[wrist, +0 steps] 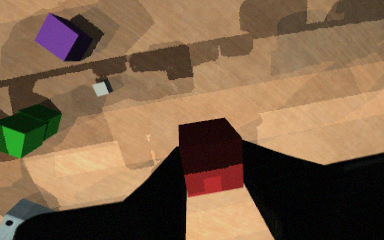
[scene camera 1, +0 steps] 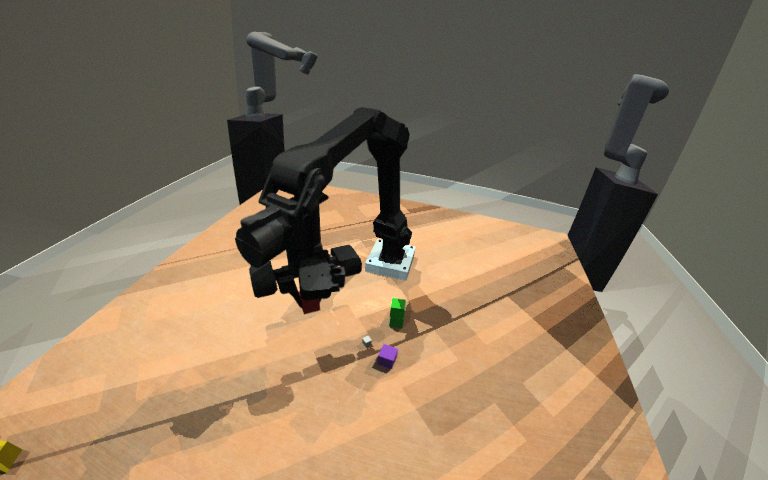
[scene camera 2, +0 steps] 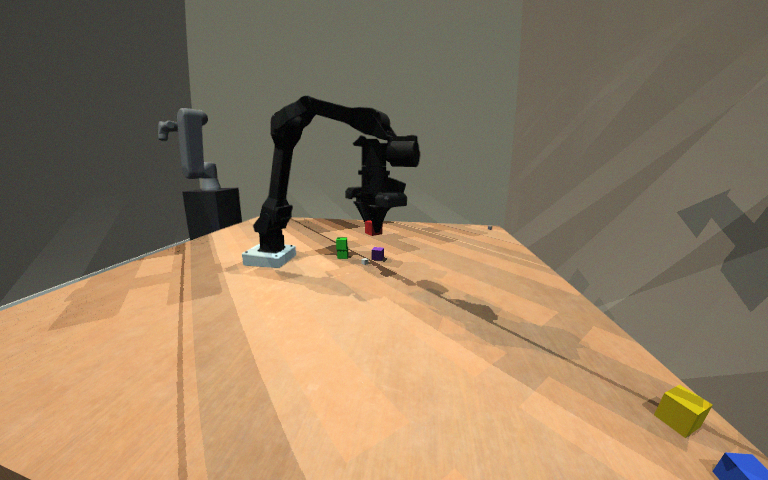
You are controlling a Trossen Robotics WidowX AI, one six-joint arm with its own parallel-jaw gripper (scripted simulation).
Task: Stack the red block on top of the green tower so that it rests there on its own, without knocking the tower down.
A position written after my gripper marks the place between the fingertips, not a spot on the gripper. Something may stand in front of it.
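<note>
Scene camera 1 shows me my gripper [scene camera 1: 309, 303], and my gripper carries a red block. In scene camera 2 I see my gripper [scene camera 2: 373, 231] again, and a yellow block [scene camera 2: 684, 411] as well. The wrist view has my gripper [wrist: 206, 148] too, while the yellow block is out of frame in the wrist view.
</note>
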